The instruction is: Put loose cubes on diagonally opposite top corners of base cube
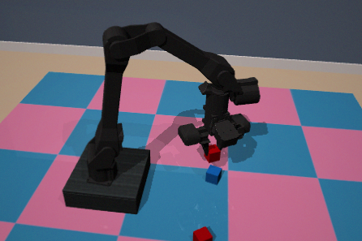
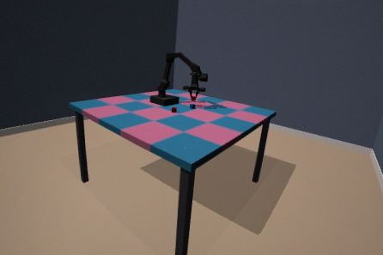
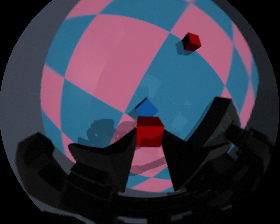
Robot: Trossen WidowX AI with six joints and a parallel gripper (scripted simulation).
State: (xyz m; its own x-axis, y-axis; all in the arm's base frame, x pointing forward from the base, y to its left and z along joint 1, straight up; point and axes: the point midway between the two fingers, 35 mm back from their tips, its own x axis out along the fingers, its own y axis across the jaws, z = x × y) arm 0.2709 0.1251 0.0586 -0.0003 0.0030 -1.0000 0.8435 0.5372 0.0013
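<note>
The blue cube lies 10 mm ahead of my gripper tip, 10 mm to the right of it and 60 mm below it.
</note>
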